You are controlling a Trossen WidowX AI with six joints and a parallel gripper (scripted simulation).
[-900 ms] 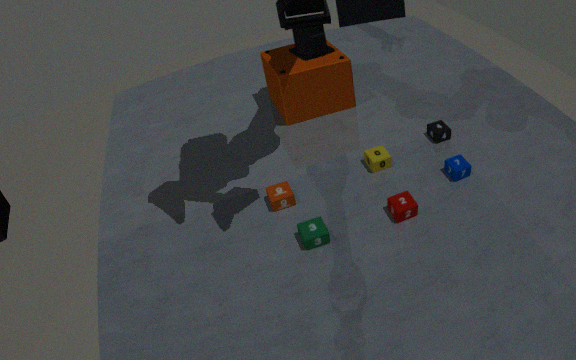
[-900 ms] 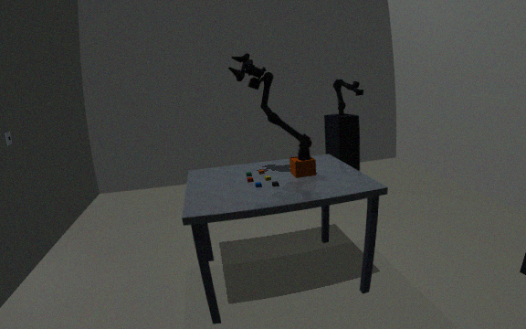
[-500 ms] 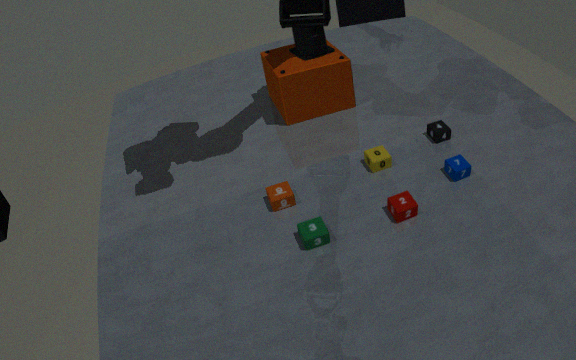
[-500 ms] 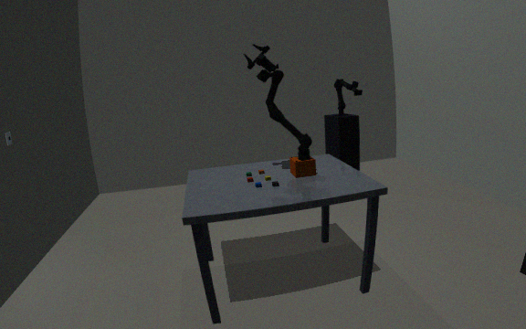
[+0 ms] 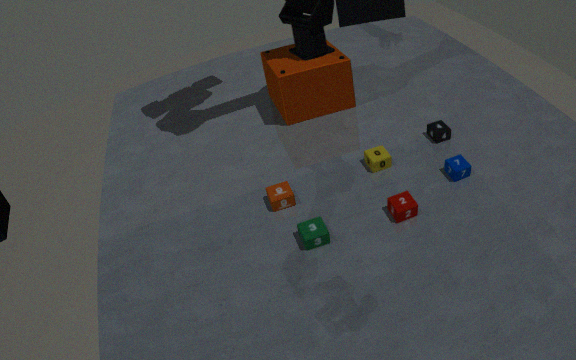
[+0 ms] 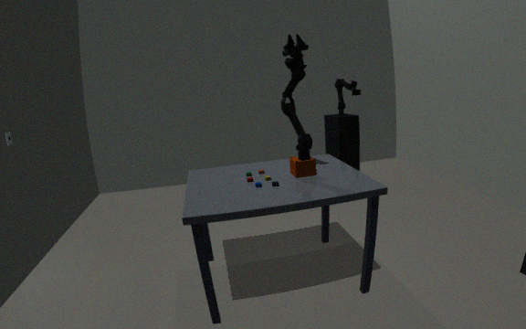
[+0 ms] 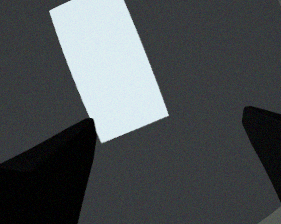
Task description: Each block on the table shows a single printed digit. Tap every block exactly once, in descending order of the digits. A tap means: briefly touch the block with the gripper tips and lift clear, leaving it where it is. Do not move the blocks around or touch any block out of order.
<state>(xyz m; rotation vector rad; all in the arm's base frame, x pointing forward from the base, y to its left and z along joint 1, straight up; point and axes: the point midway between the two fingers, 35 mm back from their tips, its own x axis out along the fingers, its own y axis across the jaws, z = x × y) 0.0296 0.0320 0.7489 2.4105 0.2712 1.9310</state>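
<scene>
My gripper tip is 870 mm above the orange block, 220 mm to the left of it and 190 mm short of it. The rest, counted from my gripper tip: blue block 870 mm below, 300 mm ahead, 20 mm to the left; yellow block 870 mm below, 200 mm ahead, 70 mm to the right; black block 870 mm below, 210 mm ahead, 60 mm to the left.
</scene>
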